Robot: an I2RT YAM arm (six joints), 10 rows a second.
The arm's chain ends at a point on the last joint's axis. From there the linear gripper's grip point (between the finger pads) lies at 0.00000 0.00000 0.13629 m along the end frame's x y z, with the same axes.
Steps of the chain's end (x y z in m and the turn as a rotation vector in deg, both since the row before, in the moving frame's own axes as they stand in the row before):
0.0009 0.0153 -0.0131 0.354 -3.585 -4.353
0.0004 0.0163 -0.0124 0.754 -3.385 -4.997
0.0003 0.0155 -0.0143 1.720 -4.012 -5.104
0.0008 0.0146 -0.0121 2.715 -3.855 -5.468
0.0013 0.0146 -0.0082 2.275 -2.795 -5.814
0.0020 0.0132 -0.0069 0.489 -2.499 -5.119
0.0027 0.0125 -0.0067 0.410 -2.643 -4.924
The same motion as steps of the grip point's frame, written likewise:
-0.0076 0.0148 -0.0134 0.354 -3.585 -4.353
-0.0077 0.0149 -0.0126 0.754 -3.385 -4.997
-0.0094 0.0118 -0.0147 1.720 -4.012 -5.104
-0.0087 0.0086 -0.0126 2.715 -3.855 -5.468
-0.0056 0.0095 -0.0085 2.275 -2.795 -5.814
-0.0040 0.0123 -0.0070 0.489 -2.499 -5.119
-0.0036 0.0118 -0.0068 0.410 -2.643 -4.924

